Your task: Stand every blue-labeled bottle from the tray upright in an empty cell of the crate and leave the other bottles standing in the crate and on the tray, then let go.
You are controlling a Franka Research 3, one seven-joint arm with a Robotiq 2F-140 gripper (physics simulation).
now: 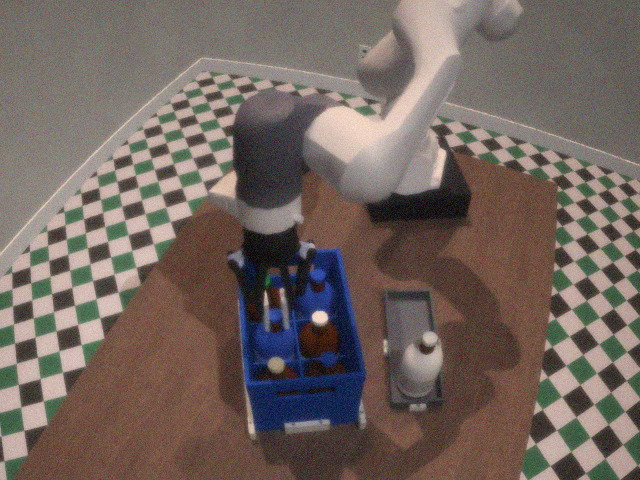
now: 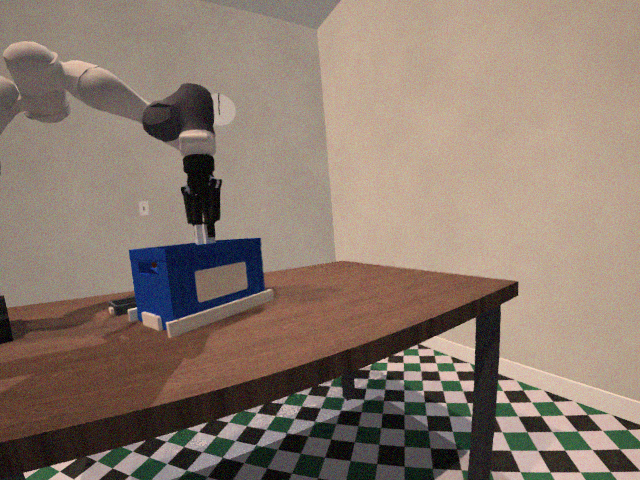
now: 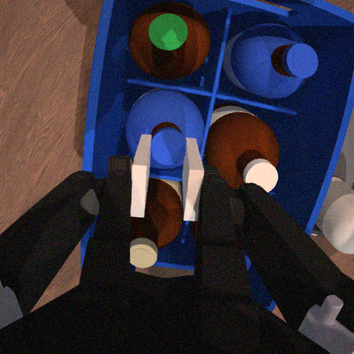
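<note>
My gripper (image 1: 276,315) (image 2: 205,235) (image 3: 166,155) is shut on the blue cap of a blue-labeled bottle (image 1: 273,343) (image 3: 165,112). That bottle is upright, down inside the left middle cell of the blue crate (image 1: 306,405) (image 2: 180,289) (image 3: 89,125); whether its base touches the crate floor is hidden. A second blue-labeled bottle (image 1: 314,299) (image 3: 265,65) stands in the far right cell. A white bottle (image 1: 421,364) (image 3: 340,220) stands at the near end of the grey tray (image 1: 408,304), and no blue-labeled bottle shows on the tray.
In the crate, a green-capped brown bottle (image 3: 169,60) stands in the far left cell, a white-capped brown bottle (image 1: 318,338) (image 3: 245,140) in the right middle cell, and a cream-capped one (image 1: 276,366) (image 3: 160,215) near left. A blue-capped brown bottle (image 1: 328,361) stands near right.
</note>
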